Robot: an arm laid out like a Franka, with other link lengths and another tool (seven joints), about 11 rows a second.
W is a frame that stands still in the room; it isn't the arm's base.
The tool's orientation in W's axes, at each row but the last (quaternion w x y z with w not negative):
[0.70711, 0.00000, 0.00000, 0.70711]
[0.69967, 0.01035, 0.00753, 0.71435]
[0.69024, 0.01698, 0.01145, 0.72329]
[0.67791, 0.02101, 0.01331, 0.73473]
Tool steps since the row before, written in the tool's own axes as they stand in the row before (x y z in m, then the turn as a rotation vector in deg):
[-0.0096, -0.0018, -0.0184, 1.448, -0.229, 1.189]
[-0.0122, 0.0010, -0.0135, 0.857, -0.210, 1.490]
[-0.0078, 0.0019, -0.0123, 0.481, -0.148, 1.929]
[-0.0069, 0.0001, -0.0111, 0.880, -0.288, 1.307]
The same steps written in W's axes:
[0.0018, -0.0096, -0.0184, 0.229, 1.448, 1.189]
[-0.0011, -0.0122, -0.0135, 0.230, 0.856, 1.488]
[-0.0020, -0.0078, -0.0123, 0.203, 0.474, 1.926]
[-0.0001, -0.0068, -0.0112, 0.280, 0.889, 1.303]

